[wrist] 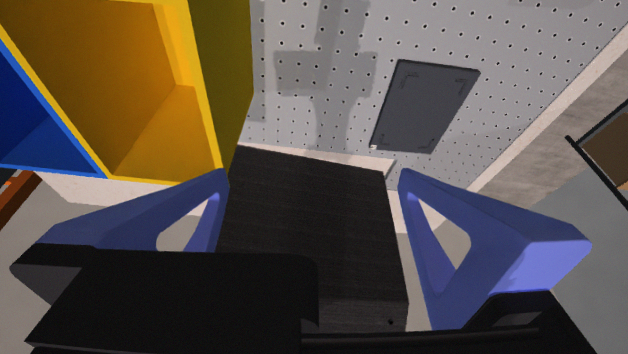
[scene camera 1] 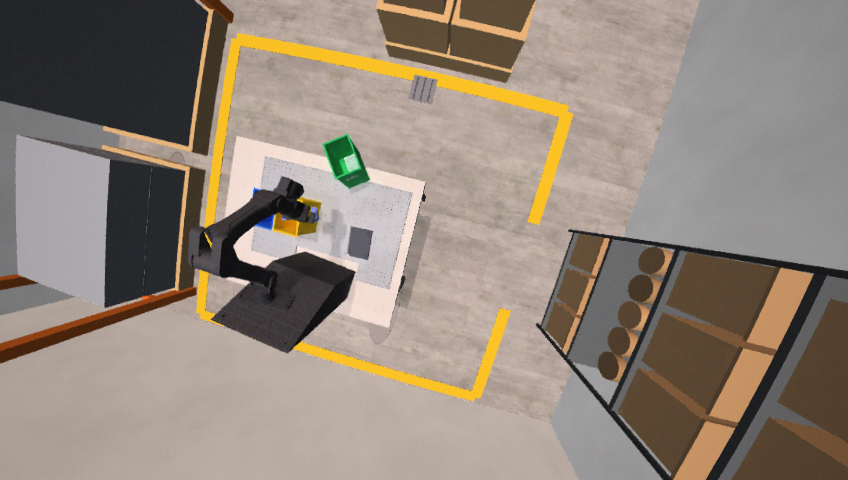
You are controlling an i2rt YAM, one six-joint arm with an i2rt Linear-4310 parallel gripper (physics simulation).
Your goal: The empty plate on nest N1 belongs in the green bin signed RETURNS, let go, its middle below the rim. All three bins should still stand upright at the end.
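Frame: origin at the arm's base, x ahead, y left, z up, level; centimetres.
Seen in the pictures: gripper, fingertip midpoint: [wrist: 313, 177] [scene camera 1: 307, 217]; arm's base, origin of the base link: [scene camera 1: 267, 297].
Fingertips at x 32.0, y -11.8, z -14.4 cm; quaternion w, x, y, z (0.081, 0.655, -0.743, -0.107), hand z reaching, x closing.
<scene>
Offsets run from my fingertips to a thing's top centre. Level surfaces: height alone.
The green bin [scene camera 1: 358, 178] stands at the table's back edge, its far part reaching past that edge in the scene view. It looks upright, turned at an angle; its small sign is too small to read. The whitish plate @[dx +26.5, dy -13.7, dz -22.7 cm] [scene camera 1: 351, 161] shows inside it, looking lower than the rim; exact depth is unclear. My gripper [scene camera 1: 313, 215] [wrist: 313, 177] is open and empty, high by the yellow bin's right side, apart from the green bin. The yellow bin @[dx +1.0, dy +14.4, dz -6.5 cm] [scene camera 1: 285, 227] [wrist: 145, 110] and the blue bin @[dx +4.3, dy +27.0, dz -6.5 cm] [scene camera 1: 264, 221] [wrist: 35, 142] stand upright, side by side, partly hidden by the arm.
A dark flat nest @[dx -14.9, dy -14.5, dz -23.0 cm] [scene camera 1: 360, 242] [wrist: 427, 107] with corner marks lies bare on the perforated plate @[dz -24.5 cm] [scene camera 1: 386, 237] [wrist: 450, 30], right of the yellow bin. The black robot base [scene camera 1: 315, 267] [wrist: 315, 210] stands at the table's near side. Shelving [scene camera 1: 642, 297] is far right.
</scene>
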